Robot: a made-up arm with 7 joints. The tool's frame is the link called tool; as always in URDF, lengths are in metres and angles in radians.
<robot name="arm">
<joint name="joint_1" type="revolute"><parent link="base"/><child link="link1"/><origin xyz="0 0 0.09" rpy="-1.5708 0 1.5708"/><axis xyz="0 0 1"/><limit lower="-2.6" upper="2.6" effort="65" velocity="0.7"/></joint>
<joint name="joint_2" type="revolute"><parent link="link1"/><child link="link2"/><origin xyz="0.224 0.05 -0.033" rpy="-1.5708 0 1.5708"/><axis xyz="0 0 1"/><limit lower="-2.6" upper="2.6" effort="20" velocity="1.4"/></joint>
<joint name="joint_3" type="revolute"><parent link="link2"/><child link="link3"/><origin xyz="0.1 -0.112 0.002" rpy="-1.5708 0 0"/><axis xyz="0 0 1"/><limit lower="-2.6" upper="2.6" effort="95" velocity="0.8"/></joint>
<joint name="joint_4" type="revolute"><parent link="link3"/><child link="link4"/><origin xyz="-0.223 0.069 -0.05" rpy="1.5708 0 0"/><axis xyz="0 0 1"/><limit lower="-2.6" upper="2.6" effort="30" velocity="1.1"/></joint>
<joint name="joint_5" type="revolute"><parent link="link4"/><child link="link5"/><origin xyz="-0.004 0.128 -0.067" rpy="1.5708 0 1.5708"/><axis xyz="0 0 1"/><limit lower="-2.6" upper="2.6" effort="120" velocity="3.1"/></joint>
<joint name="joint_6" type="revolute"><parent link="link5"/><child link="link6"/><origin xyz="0.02 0.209 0.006" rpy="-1.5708 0 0"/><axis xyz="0 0 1"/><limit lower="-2.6" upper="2.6" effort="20" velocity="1"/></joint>
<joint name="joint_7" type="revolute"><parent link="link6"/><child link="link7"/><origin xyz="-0.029 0.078 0.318" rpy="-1.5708 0 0"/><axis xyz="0 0 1"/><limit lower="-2.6" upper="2.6" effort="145" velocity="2.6"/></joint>
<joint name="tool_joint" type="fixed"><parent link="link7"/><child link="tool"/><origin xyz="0.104 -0.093 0.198" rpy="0 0 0"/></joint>
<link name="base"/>
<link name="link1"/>
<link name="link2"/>
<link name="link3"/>
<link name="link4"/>
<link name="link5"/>
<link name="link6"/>
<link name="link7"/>
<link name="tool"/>
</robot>
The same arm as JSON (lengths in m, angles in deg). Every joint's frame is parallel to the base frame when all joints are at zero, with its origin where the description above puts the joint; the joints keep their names.
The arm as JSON. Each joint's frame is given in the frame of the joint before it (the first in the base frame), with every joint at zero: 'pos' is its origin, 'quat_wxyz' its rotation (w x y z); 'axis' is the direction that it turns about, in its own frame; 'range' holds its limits. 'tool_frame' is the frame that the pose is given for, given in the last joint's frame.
{"length_unit": "m", "angle_unit": "deg", "joints": [
  {"joint": "joint_1", "pos": [0.0, 0.0, 0.09], "quat_wxyz": [1.0, 0.0, 0.0, 0.0], "axis": [-1.0, 0.0, 0.0], "range": [-148.97, 148.97]},
  {"joint": "joint_2", "pos": [0.033, 0.224, -0.05], "quat_wxyz": [1.0, 0.0, 0.0, 0.0], "axis": [0.0, -1.0, 0.0], "range": [-148.97, 148.97]},
  {"joint": "joint_3", "pos": [-0.112, -0.002, -0.1], "quat_wxyz": [1.0, 0.0, 0.0, 0.0], "axis": [1.0, 0.0, 0.0], "range": [-148.97, 148.97]},
  {"joint": "joint_4", "pos": [-0.05, 0.069, 0.223], "quat_wxyz": [1.0, 0.0, 0.0, 0.0], "axis": [0.0, -1.0, 0.0], "range": [-148.97, 148.97]},
  {"joint": "joint_5", "pos": [0.128, 0.067, 0.004], "quat_wxyz": [1.0, 0.0, 0.0, 0.0], "axis": [0.0, 0.0, -1.0], "range": [-148.97, 148.97]},
  {"joint": "joint_6", "pos": [0.02, -0.209, -0.006], "quat_wxyz": [1.0, 0.0, 0.0, 0.0], "axis": [0.0, -1.0, 0.0], "range": [-148.97, 148.97]},
  {"joint": "joint_7", "pos": [-0.029, -0.318, 0.078], "quat_wxyz": [1.0, 0.0, 0.0, 0.0], "axis": [0.0, 0.0, 1.0], "range": [-148.97, 148.97]}
], "tool_frame": {"pos": [0.104, -0.093, 0.198], "quat_wxyz": [1.0, -0.000004, -0.000004, 0.000004]}}

